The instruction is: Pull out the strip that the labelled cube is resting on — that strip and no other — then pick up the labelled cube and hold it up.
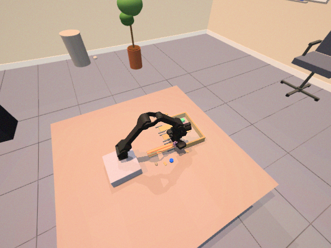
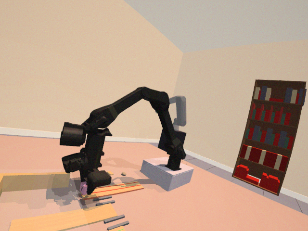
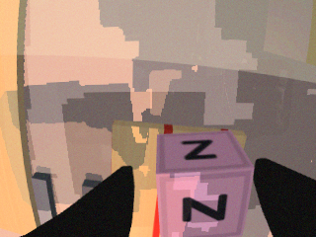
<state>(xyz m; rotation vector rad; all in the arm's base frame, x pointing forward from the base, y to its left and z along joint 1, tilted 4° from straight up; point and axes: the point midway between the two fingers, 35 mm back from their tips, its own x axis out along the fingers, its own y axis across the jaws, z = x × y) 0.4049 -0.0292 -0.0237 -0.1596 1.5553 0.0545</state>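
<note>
My gripper tip is now 11 cm past the strip, 1 cm to the right of it and 1 cm above it. The rest, counted from my gripper tip: blue disc (11 cm to the right, 9 cm behind, 1 cm below).
</note>
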